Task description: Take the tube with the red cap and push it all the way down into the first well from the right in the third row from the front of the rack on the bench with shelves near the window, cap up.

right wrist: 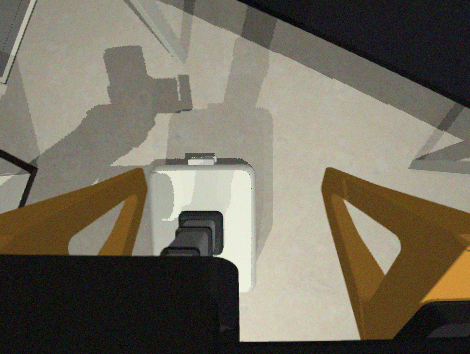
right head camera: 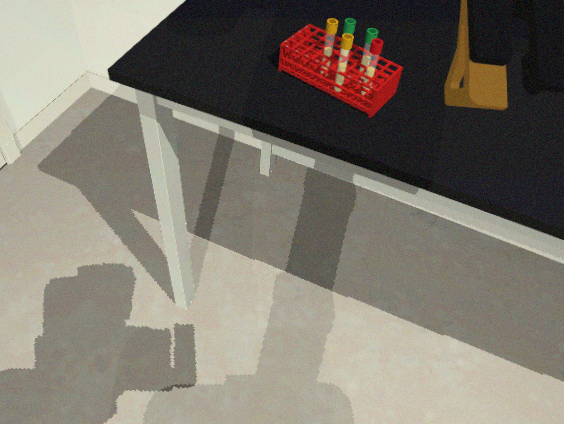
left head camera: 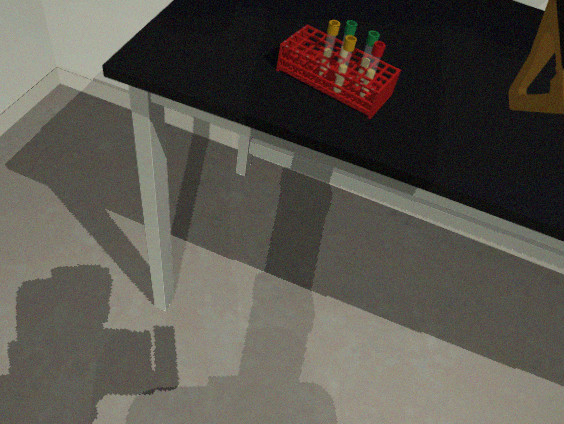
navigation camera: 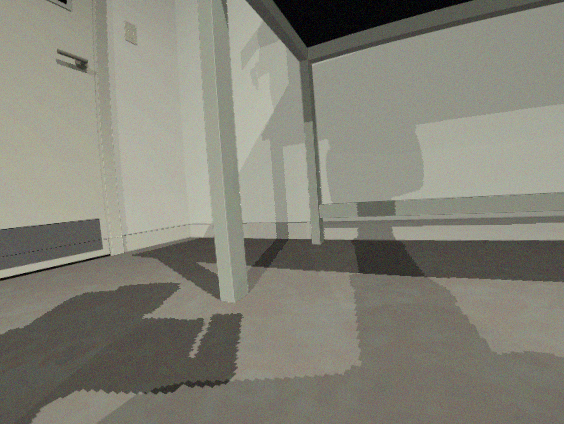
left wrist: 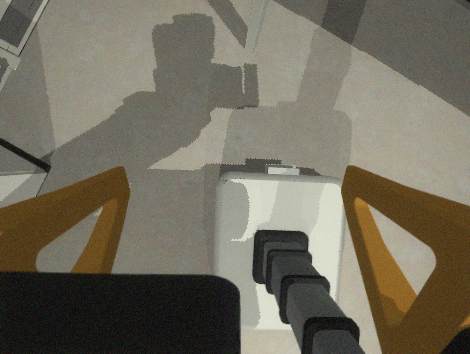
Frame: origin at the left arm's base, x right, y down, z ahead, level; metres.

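Where they show: left gripper, fingertip midpoint: (left wrist: 235, 178); right gripper, fingertip midpoint: (right wrist: 234, 177) (right head camera: 515, 102).
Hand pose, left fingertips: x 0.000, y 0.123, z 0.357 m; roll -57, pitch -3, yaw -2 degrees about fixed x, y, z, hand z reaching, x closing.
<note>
Things, the pixels of their top centre, and the offset from my left fingertips. "*": a spot on its surface instead. Level surfaces: height alone.
- tube with the red cap, surface spot: (right head camera: 376, 47) (left head camera: 379, 50) * dx +0.474, dy +0.259, dz +0.445 m
- red rack, surface spot: (right head camera: 385, 95) (left head camera: 384, 97) * dx +0.508, dy +0.349, dz +0.438 m
- green-capped tube, surface spot: (right head camera: 371, 35) (left head camera: 373, 38) * dx +0.471, dy +0.256, dz +0.475 m
- black bench top, surface height: dy +0.373 m
The tube with the red cap (left head camera: 378, 49) (right head camera: 376, 47) stands cap up in the red rack (left head camera: 384, 98) (right head camera: 385, 95), toward the rack's right end, next to a green-capped tube (left head camera: 372, 38) (right head camera: 371, 35). Which well it stands in cannot be told. The rack is on the black bench top, near its left end in both head views. My left gripper (left wrist: 235, 178) is open and empty over the robot's base. My right gripper (right wrist: 234, 177) is open and empty in the right wrist view; part of it also shows at the upper right of both head views, apart from the rack.
Another green-capped tube (left head camera: 351, 28) (right head camera: 349, 25) and two yellow-capped tubes stand in the rack. The black bench top (left head camera: 450, 165) (right head camera: 450, 160) has a pale front leg (left head camera: 155, 215) (right head camera: 172, 215) (navigation camera: 227, 200). A door (navigation camera: 45, 150) is at the left of the navigation view.
</note>
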